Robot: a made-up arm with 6 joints.
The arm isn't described. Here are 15 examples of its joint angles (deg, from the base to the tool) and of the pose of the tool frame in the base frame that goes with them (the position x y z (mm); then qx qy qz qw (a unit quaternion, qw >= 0)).
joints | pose
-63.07 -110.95 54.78 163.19 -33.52 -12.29 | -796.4 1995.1 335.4 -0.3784 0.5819 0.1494 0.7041
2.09 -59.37 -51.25 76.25 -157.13 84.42 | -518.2 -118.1 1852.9 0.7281 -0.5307 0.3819 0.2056
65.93 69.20 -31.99 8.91 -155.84 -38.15 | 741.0 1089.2 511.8 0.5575 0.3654 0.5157 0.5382
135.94 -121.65 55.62 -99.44 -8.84 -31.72 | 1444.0 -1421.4 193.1 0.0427 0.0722 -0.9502 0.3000
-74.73 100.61 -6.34 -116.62 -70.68 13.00 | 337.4 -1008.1 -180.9 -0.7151 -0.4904 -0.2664 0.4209
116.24 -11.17 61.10 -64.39 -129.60 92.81 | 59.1 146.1 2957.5 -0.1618 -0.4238 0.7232 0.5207
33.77 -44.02 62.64 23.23 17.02 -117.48 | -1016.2 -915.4 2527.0 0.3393 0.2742 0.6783 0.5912
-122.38 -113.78 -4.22 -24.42 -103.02 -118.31 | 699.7 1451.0 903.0 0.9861 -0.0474 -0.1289 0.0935
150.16 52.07 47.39 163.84 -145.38 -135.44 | -1783.0 845.3 1688.2 0.7459 0.5404 0.1531 0.3580
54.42 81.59 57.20 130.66 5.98 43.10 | 1191.8 1888.3 848.0 -0.3574 -0.7686 0.0015 0.5307
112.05 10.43 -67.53 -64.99 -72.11 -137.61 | 14.9 302.7 1444.3 -0.1118 -0.2337 0.8753 0.4084
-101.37 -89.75 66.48 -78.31 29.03 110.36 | 336.4 2072.6 1225.1 0.1844 -0.9559 -0.1765 0.1454
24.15 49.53 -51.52 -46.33 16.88 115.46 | 876.6 175.9 1039.6 -0.7203 0.2513 -0.3622 0.5355
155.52 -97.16 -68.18 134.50 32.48 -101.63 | 789.2 -471.1 1064.1 -0.1179 0.0821 0.6818 0.7173
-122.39 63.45 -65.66 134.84 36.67 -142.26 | -423.4 -877.9 775.4 -0.5175 -0.7562 -0.1062 0.3861
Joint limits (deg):
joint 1: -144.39..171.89
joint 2: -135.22..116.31
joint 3: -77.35..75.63
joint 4: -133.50..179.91
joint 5: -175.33..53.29
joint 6: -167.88..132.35
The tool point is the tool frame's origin. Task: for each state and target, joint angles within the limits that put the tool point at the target. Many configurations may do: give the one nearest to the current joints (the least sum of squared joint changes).
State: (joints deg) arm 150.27 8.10 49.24 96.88 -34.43 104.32
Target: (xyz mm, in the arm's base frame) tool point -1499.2 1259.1 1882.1
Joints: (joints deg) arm 138.72 52.87 51.31 94.36 -38.16 104.25
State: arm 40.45 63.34 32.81 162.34 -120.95 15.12
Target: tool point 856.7 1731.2 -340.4
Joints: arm 58.21 109.54 52.99 155.36 -123.77 18.21
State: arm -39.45 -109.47 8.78 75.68 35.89 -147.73
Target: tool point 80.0 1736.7 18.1
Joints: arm -94.84 -135.22 5.19 71.83 40.74 -164.33
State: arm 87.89 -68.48 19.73 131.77 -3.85 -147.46
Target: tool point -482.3 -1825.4 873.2
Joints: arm 78.62 -108.97 8.58 135.04 -3.49 -147.77
